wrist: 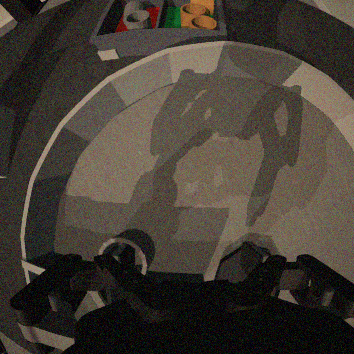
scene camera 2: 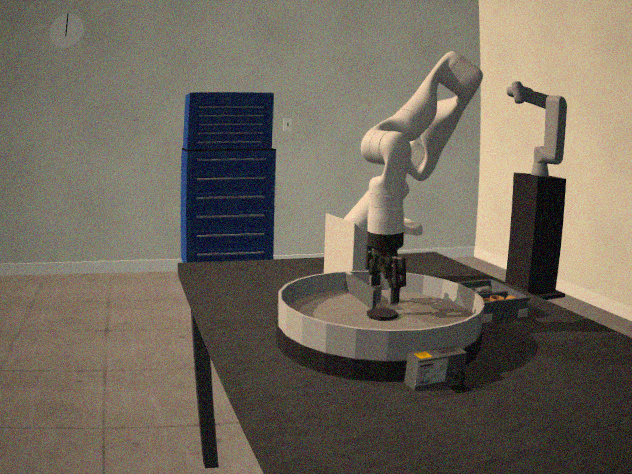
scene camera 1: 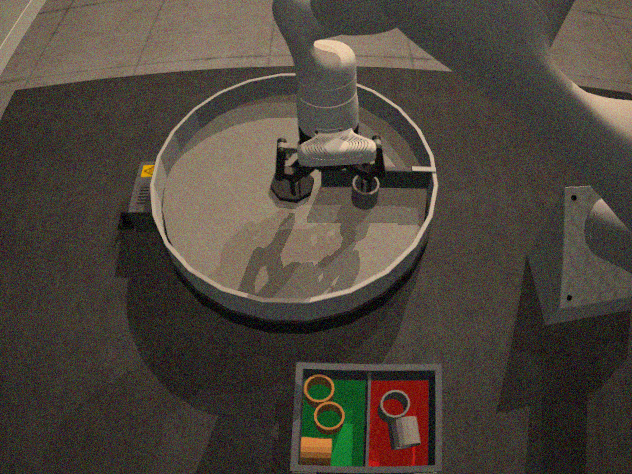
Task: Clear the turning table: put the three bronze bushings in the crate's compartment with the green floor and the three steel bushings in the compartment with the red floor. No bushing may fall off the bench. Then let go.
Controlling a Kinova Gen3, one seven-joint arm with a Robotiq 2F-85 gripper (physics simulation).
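Frame: origin at the arm's base, x ahead, y left, z up, level; centimetres.
Where they show: gripper, fingertip midpoint: [wrist: 188,254] [scene camera 2: 384,297] [scene camera 1: 331,193]; arm's base, link origin: [scene camera 2: 354,232] [scene camera 1: 608,226].
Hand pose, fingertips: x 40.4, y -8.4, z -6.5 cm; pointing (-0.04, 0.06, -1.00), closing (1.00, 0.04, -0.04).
Things, the pixels of their top centre, and the offset from my fingertips. "spot": a spot on its surface instead.
- steel bushing, top centre: [wrist: 120,262] [scene camera 1: 366,183] [scene camera 2: 373,284] dz +1.8, dx -4.9, dy -0.6 cm
- crate, top centre: [scene camera 1: 368,418] [wrist: 159,4] [scene camera 2: 488,290] dz -2.3, dx -5.4, dy +32.0 cm
- dark hub, top centre: [wrist: 247,278] [scene camera 1: 292,182] [scene camera 2: 382,312] dz -1.2, dx +5.8, dy -2.8 cm
- grey box with a yellow label, surface spot: [scene camera 1: 148,170] [scene camera 2: 423,355] spot: dz -1.5, dx +29.3, dy -5.4 cm
A steel bushing [scene camera 1: 366,202] [wrist: 145,244] stands upright on the turning table [scene camera 1: 219,193] [scene camera 2: 331,339] [wrist: 115,175]; it does not show in scene camera 2. My gripper [scene camera 1: 329,184] [scene camera 2: 384,302] [wrist: 188,254] is open and low over the table. One fingertip overlaps the bushing's opening; whether it reaches inside, I cannot tell. The other is over the dark hub. In the crate [scene camera 1: 295,418] [scene camera 2: 510,309] [wrist: 165,39], bronze bushings [scene camera 1: 319,402] [scene camera 1: 329,430] [scene camera 1: 316,450] are on green, two upright, one lying. Steel bushings [scene camera 1: 381,405] [scene camera 1: 406,431] are on red, one upright, one lying.
The dark hub [scene camera 1: 292,192] [scene camera 2: 382,314] is at the table's middle. A divider wall [scene camera 1: 408,177] runs from near the hub to the raised rim, behind the bushing in scene camera 1. A grey box with a yellow label [scene camera 1: 148,170] [scene camera 2: 423,355] stands outside the rim.
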